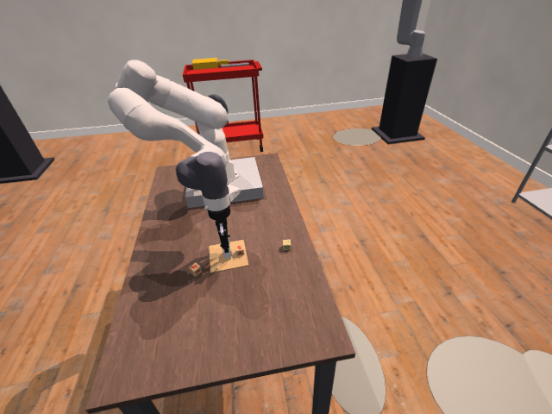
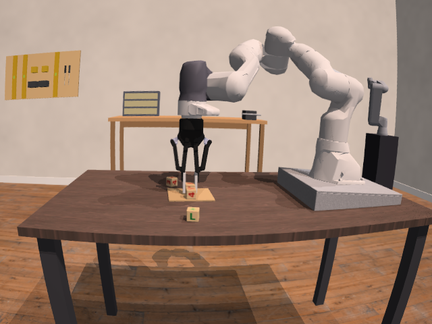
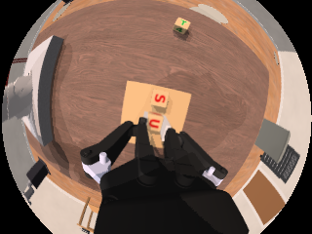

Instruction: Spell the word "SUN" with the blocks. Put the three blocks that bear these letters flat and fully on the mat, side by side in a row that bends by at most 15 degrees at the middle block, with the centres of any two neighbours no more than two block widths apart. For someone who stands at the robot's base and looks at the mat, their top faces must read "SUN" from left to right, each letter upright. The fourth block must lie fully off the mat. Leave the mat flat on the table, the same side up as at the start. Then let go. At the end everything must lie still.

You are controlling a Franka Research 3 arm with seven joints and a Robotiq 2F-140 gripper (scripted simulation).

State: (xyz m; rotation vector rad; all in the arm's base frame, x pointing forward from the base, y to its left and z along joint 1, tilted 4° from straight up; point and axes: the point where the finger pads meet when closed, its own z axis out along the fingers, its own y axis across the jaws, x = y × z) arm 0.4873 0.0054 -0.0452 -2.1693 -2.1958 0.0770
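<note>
The U block lies 2 cm below my hand. The rest, counted from my hand: mat (4 cm below); S block (5 cm to the left, 2 cm below); N block (12 cm to the right, 6 cm ahead, 3 cm below).
</note>
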